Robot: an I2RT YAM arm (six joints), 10 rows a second.
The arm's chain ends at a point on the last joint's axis. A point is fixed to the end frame.
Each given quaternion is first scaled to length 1.
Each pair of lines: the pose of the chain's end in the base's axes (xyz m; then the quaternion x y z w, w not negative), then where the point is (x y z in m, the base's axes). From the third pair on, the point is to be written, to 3 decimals.
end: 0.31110 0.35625 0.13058 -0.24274 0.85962 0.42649 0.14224
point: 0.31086 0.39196 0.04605
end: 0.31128 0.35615 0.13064 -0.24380 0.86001 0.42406 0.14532
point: 0.31172 0.39158 0.04600
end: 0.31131 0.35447 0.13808 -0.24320 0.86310 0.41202 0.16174
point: 0.315 0.389 0.053
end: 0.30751 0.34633 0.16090 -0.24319 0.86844 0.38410 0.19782
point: 0.319 0.377 0.075
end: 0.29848 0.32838 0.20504 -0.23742 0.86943 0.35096 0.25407
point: 0.321 0.356 0.120
